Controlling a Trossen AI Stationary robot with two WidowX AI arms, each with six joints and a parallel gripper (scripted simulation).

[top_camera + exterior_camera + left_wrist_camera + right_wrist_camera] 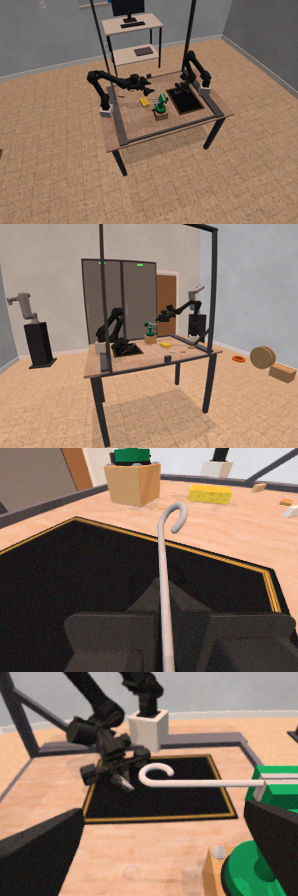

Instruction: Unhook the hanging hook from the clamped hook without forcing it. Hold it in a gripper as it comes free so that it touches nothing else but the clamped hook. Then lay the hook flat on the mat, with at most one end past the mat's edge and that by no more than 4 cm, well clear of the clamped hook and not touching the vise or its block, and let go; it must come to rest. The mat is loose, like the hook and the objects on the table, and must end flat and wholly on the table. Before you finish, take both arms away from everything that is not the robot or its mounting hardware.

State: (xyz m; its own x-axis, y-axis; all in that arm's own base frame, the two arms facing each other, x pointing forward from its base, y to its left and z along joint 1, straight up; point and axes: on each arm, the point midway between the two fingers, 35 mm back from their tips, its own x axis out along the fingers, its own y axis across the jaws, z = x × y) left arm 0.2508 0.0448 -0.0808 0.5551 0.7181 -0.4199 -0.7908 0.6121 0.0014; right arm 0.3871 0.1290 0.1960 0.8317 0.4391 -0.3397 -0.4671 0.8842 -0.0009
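Right now my left hand is 8 cm short of the black mat, 3 cm above it and 2 cm to the right of it. The rest, counted from my left hand: white piece (36 cm to the right, 17 cm behind, 2 cm below); then wooden block (28 cm to the right, 22 cm ahead, 1 cm above).
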